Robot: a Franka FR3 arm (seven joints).
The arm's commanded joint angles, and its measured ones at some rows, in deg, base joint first. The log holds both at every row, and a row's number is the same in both.
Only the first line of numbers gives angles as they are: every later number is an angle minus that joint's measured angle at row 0.
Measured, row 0:
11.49 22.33 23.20 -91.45 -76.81 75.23 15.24
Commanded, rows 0 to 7:
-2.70 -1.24 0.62 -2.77 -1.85 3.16 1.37
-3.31 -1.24 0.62 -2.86 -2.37 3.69 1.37
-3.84 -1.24 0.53 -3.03 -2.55 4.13 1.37
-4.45 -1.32 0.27 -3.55 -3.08 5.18 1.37
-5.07 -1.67 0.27 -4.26 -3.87 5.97 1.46
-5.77 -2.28 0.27 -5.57 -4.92 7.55 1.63
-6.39 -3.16 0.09 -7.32 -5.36 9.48 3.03
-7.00 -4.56 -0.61 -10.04 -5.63 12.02 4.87
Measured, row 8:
-4.50 -0.26 -0.25 -2.28 -3.22 5.92 0.58
